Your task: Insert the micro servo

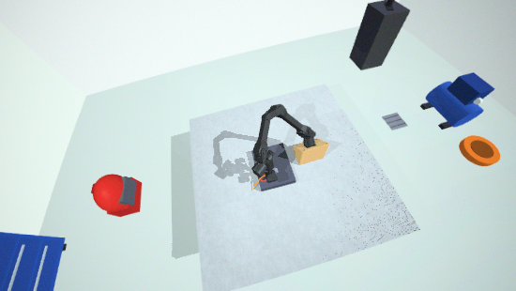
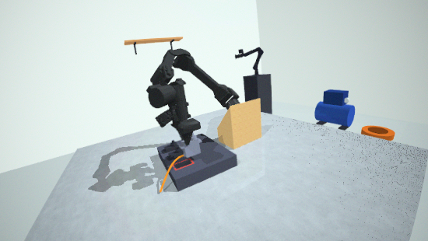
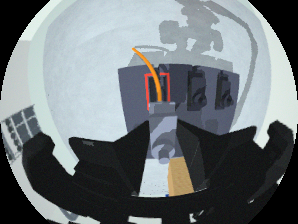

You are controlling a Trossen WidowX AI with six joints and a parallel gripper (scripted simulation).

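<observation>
The dark robot deck lies 10 cm below my gripper tip, 8 cm behind it and 7 cm to the right of it.
</observation>
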